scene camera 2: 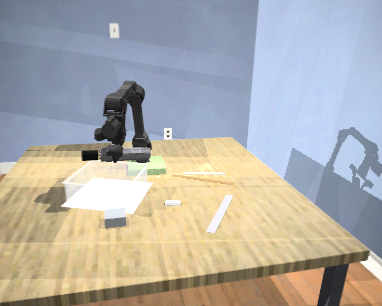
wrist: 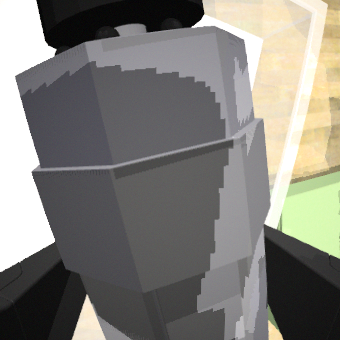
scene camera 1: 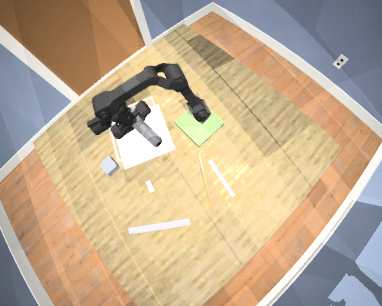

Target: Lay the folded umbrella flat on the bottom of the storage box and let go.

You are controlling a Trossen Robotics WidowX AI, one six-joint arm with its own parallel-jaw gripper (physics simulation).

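Frame: origin at the arm's base, x ahead, y left, z up, level; centimetres.
Seen in the pictures: gripper, between the fingertips: (scene camera 2: 115,158) (wrist: 172,233) (scene camera 1: 139,123); arm's base, origin of its link: (scene camera 2: 142,160) (scene camera 1: 201,116).
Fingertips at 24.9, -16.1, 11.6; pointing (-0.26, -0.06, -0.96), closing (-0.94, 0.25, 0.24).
Pixels of each thing's top centre, then the offset from my fingertips to it, as dx, dy, dz.
- folded umbrella, centre of its top: (scene camera 2: 116,147) (scene camera 1: 135,120) +0.5, +0.5, +5.0
- storage box, centre of its top: (wrist: 94,151) (scene camera 2: 108,172) (scene camera 1: 135,127) +2.0, -3.5, -5.1
- grey block, centre of its top: (scene camera 2: 114,213) (scene camera 1: 107,165) +25.4, -4.2, -11.2
- small white block, centre of its top: (scene camera 2: 172,201) (scene camera 1: 149,186) +18.9, +19.2, -13.7
- orange stick, centre of its top: (scene camera 2: 202,177) (scene camera 1: 206,183) +0.4, +39.4, -13.7
The folded umbrella (scene camera 1: 148,134) (scene camera 2: 135,153) (wrist: 170,200) is a thick grey faceted body with a black handle end. My gripper (scene camera 1: 132,120) (scene camera 2: 116,153) (wrist: 172,233) is shut on its grey body and holds it about level. The storage box (scene camera 1: 131,157) (scene camera 2: 100,197) (wrist: 302,100) has a white bottom and pale see-through walls. In scene view 1 the umbrella overlaps the box. In scene view 2 it appears above the back rim, apart from the bottom. The arm hides part of the box in scene view 1.
The arm's base stands at a green slab (scene camera 1: 200,134) (scene camera 2: 157,165) (wrist: 310,215) beside the box. A grey block (scene camera 1: 109,165) (scene camera 2: 115,218), a small white block (scene camera 1: 150,186) (scene camera 2: 173,203), an orange stick (scene camera 1: 205,180) (scene camera 2: 210,179) and two pale strips lie on the table.
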